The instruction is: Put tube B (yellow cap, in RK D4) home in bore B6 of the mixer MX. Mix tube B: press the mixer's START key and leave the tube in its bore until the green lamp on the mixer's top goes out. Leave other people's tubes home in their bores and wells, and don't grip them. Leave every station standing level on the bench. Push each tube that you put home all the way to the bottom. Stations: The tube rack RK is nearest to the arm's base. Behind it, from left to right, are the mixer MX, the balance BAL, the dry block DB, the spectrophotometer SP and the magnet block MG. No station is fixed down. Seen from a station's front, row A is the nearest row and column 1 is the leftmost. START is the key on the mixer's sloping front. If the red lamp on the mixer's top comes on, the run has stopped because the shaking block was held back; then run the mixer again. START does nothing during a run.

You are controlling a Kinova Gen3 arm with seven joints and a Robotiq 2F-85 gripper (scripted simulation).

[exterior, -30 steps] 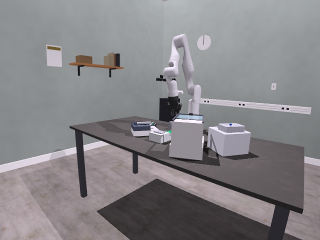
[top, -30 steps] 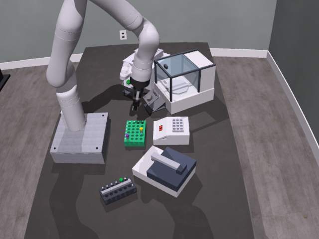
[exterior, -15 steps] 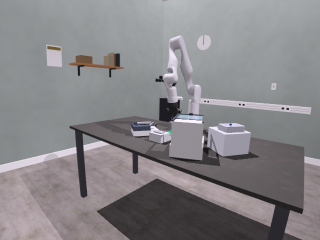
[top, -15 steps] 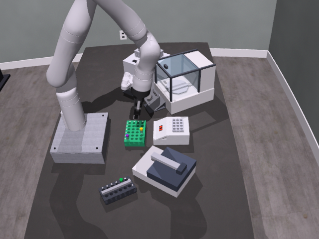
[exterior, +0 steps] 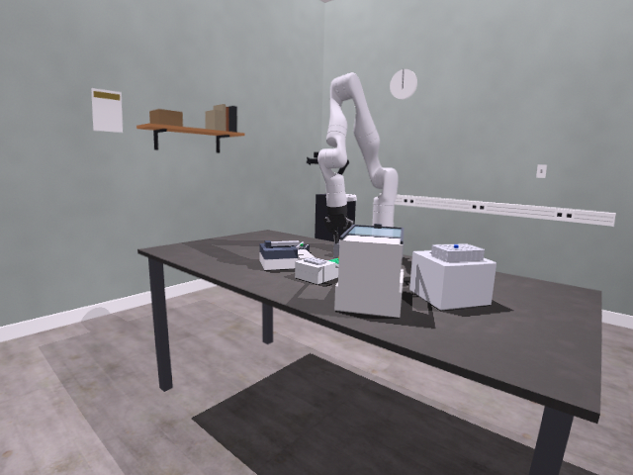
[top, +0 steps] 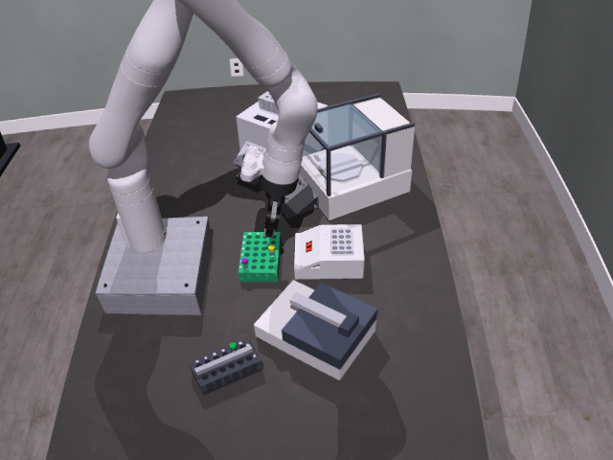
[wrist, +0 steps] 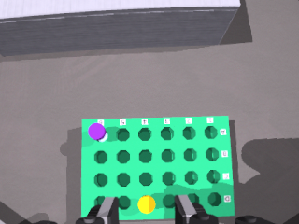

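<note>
Now: hand 100 mm above the tube B. Also, from my hand: purple-capped tube (60 mm behind, 40 mm to the right, 100 mm below); green tube rack (30 mm behind, 10 mm to the left, 110 mm below); dry block (120 mm ahead, 10 mm to the left, 90 mm below).
</note>
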